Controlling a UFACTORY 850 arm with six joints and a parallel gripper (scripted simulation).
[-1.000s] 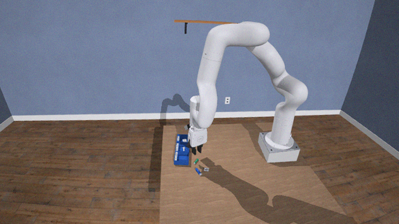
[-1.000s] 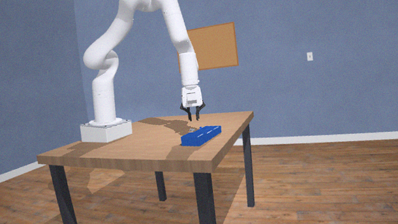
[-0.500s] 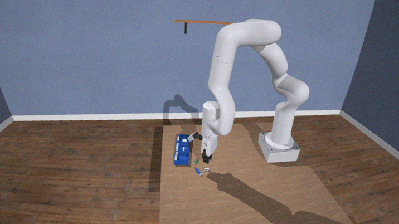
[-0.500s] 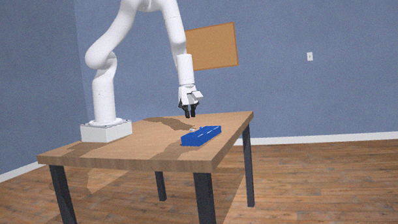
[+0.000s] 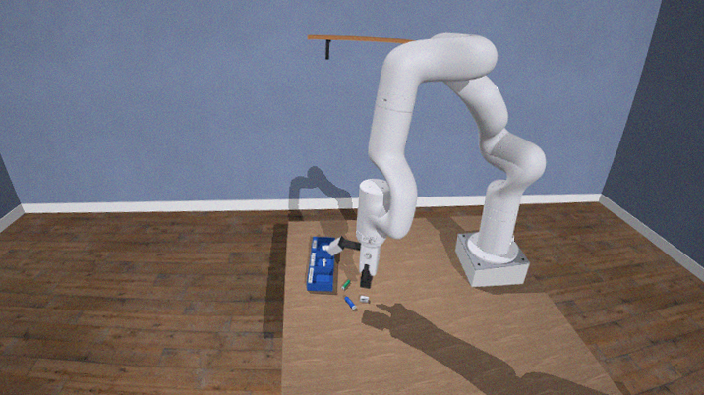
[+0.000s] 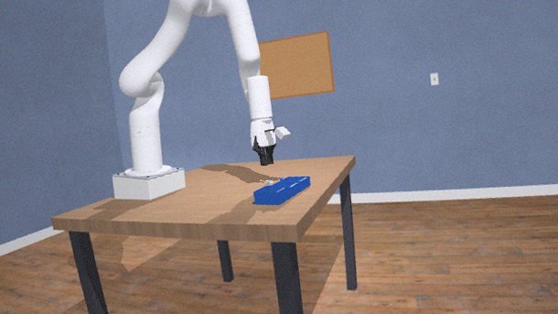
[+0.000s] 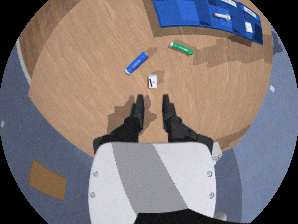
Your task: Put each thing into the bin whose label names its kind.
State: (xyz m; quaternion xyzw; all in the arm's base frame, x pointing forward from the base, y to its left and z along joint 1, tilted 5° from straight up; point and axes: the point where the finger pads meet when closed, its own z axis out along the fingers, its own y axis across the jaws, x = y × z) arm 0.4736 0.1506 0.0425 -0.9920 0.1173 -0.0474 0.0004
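My gripper is now 5 cm short of the blue cylinder, 2 cm to the right of it and 9 cm above it. From my hand the other things lie so: white bolt (13 cm ahead, 17 cm to the right, 8 cm below); joined blue bins (14 cm ahead, 17 cm to the right, 7 cm below); green cylinder (6 cm ahead, 7 cm to the right, 9 cm below).
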